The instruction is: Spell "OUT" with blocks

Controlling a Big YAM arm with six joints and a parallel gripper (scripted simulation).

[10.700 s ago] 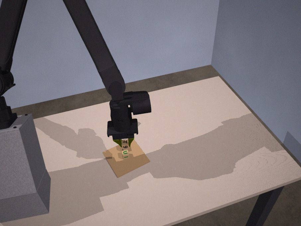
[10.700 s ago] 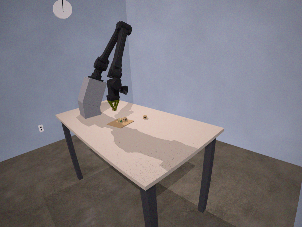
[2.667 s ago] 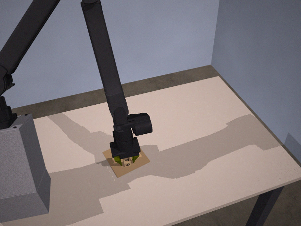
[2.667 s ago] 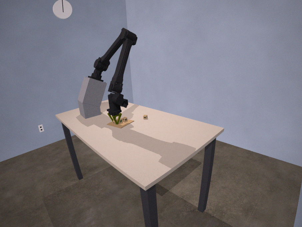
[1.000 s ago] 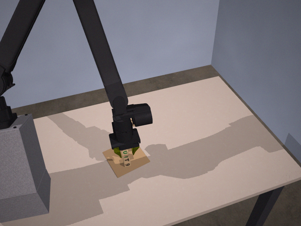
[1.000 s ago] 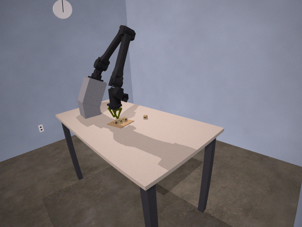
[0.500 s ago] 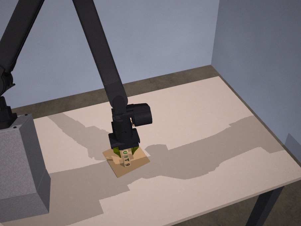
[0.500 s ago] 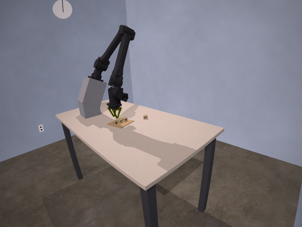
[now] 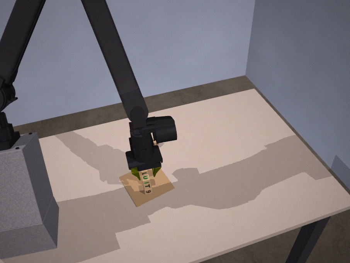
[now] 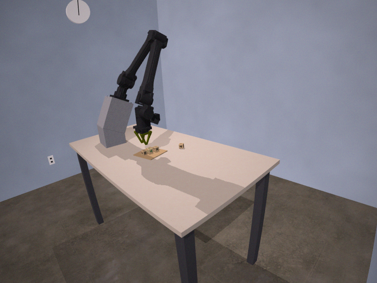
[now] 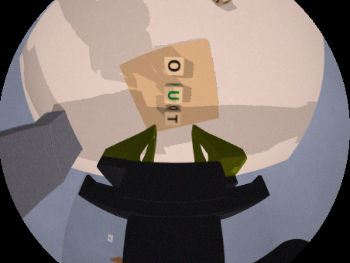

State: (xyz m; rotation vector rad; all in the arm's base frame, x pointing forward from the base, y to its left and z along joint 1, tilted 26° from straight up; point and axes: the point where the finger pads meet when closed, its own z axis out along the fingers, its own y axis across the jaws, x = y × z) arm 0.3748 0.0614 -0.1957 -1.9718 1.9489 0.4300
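Right now my hand is 6 cm above the T block and 1 cm to the left of it. The rest, counted from my hand: U block: 6 cm below, 3 cm to the left; mat: 7 cm below, 3 cm to the left.
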